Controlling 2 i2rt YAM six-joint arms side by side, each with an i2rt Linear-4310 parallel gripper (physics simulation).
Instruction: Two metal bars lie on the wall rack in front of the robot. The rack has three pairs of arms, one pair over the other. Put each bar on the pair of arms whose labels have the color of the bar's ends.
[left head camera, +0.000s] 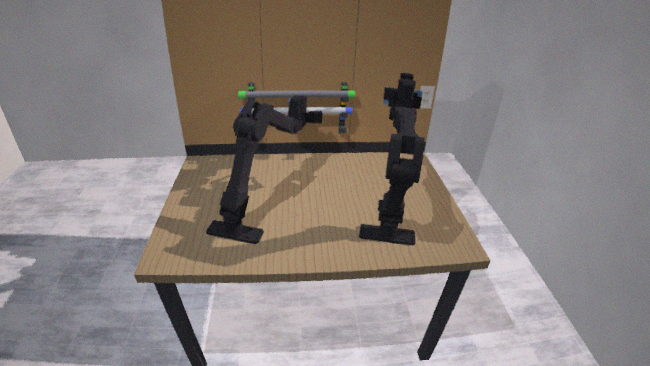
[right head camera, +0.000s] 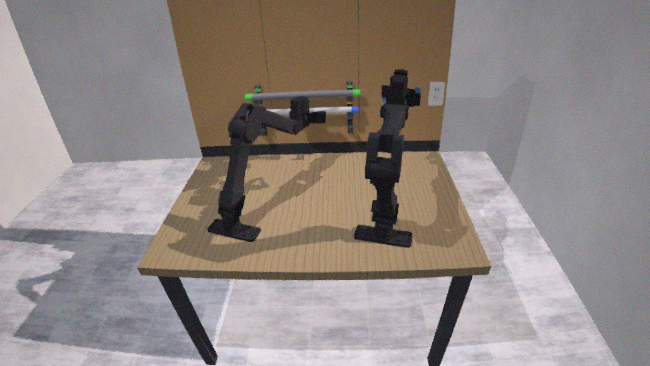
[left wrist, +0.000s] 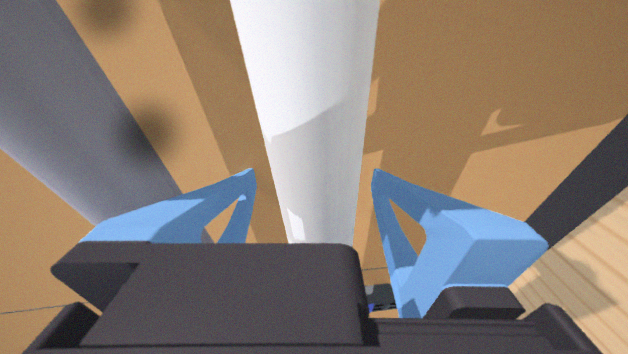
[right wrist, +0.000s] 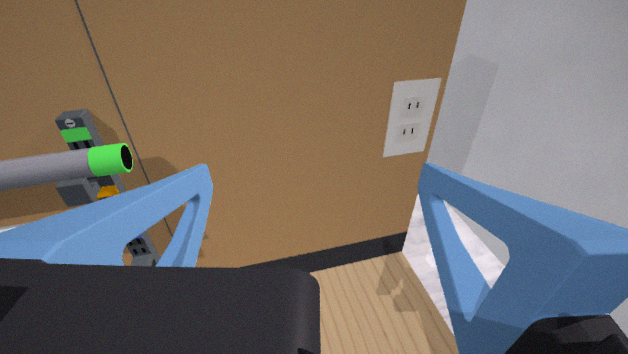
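Seen in the pictures: right gripper, fingertip midpoint: (right wrist: 315, 175); left arm's base at its link origin: (left head camera: 234, 232) (right head camera: 233, 230); right arm's base at its link origin: (left head camera: 387, 235) (right head camera: 383, 236).
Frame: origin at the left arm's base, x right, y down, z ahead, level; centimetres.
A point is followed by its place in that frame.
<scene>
A grey bar with green ends (left head camera: 300, 94) {x 9.7, y -32.2, z 56.5 cm} (right head camera: 280, 95) {x -0.8, y -32.5, z 53.6 cm} (left wrist: 65, 110) {x 13.3, y -30.8, z 58.1 cm} (right wrist: 45, 167) {x 25.8, y -32.8, z 61.5 cm} lies on the top, green-labelled arms of the rack (left head camera: 342, 129) {x 28.5, y -16.2, z 59.7 cm} (right head camera: 350, 125) {x 27.7, y -15.6, z 64.8 cm} (right wrist: 75, 192) {x 29.3, y -31.0, z 59.9 cm}. A white bar with blue ends (left head camera: 332, 110) {x 23.5, y -25.0, z 59.5 cm} (right head camera: 337, 110) {x 23.3, y -24.9, z 59.4 cm} (left wrist: 315, 75) lies below it on the middle arms, under the orange labels. The blue-labelled arms are lowest. My left gripper (left wrist: 313, 177) {x 5.8, y -24.4, z 60.3 cm} is open at the white bar, its blue fingertips apart on either side; the head views hide them. My right gripper (right wrist: 315, 175) {x 52.3, y -40.2, z 50.6 cm} is wide open and empty, right of the rack.
The wooden table (left head camera: 320, 250) {x 31.6, y 0.0, z -1.1 cm} (right head camera: 320, 250) {x 34.2, y 0.0, z -0.5 cm} stands before the brown wall panel (left head camera: 310, 40) {x 12.3, y -54.6, z 62.4 cm} (right head camera: 310, 40) {x 11.6, y -55.0, z 62.3 cm}. A white wall outlet (left head camera: 426, 97) {x 65.3, y -29.9, z 77.8 cm} (right head camera: 436, 94) {x 65.1, y -29.7, z 77.7 cm} (right wrist: 412, 117) {x 65.3, y -30.3, z 77.9 cm} is near the right gripper. A dark strip (left head camera: 220, 149) {x -29.1, y -3.1, z 50.4 cm} (right wrist: 350, 254) {x 58.4, y -2.9, z 75.8 cm} runs along the wall's foot.
</scene>
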